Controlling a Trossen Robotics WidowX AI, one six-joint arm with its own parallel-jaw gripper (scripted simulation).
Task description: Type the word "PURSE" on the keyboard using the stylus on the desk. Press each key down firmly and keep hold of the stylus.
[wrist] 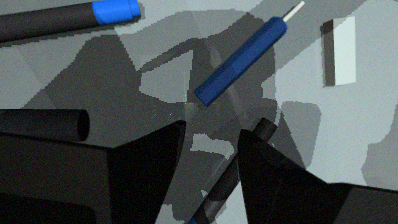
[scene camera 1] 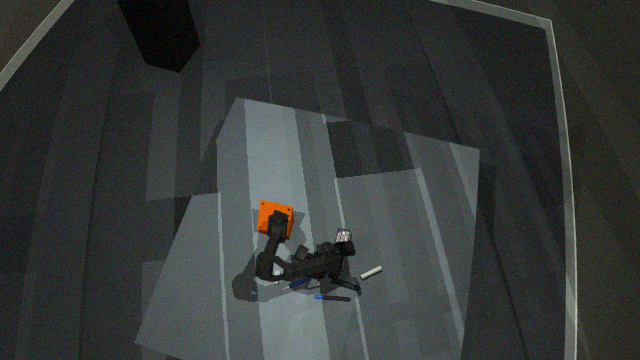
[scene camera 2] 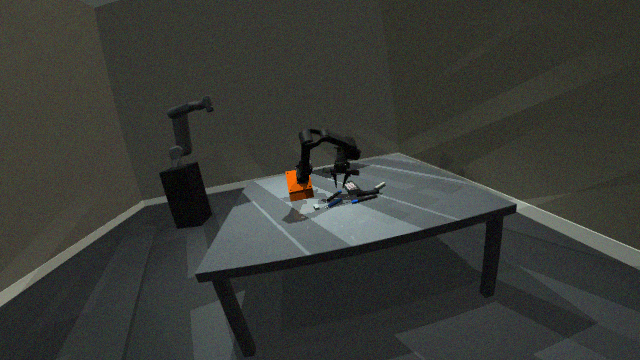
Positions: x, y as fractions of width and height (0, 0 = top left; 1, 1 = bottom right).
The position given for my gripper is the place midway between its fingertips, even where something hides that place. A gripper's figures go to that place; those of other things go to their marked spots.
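Labels:
My gripper (wrist: 0.53, 0.59) is 0.11 m from the lens. A blue stylus (wrist: 0.69, 0.13) is 0.18 m from the lens, and a grey block (wrist: 0.85, 0.15) is 0.23 m from the lens. The stylus and the block have their marked spots 0.06 m apart.

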